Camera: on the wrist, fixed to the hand. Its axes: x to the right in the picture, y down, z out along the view.
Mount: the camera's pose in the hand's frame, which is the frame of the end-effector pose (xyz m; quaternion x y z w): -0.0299 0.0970 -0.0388 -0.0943 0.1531 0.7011 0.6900
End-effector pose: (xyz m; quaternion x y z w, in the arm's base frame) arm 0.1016 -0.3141 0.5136 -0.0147 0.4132 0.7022 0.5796
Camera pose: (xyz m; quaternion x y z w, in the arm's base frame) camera 0.0135 -0.3600 0.5576 -0.1174 -0.3179 -0.9276 0.1570
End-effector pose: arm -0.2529 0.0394 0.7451 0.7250 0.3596 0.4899 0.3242
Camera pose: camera -0.2776 -0.0326 0.8226 -0.6468 0.2567 -0.7102 0.1065
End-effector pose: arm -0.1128 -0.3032 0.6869 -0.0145 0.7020 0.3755 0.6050
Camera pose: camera -0.1834 -0.2677 0.7615 0.3676 0.5518 0.7472 0.0453
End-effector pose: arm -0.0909 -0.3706 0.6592 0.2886 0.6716 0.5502 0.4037
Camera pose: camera -0.1146 -0.3930 0.7629 -0.5477 -0.2710 -0.7702 0.1828
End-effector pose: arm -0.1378 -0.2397 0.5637 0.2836 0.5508 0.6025 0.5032
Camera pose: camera -0.1911 -0.2709 0.6531 -0.4422 -0.2014 -0.8639 0.1328
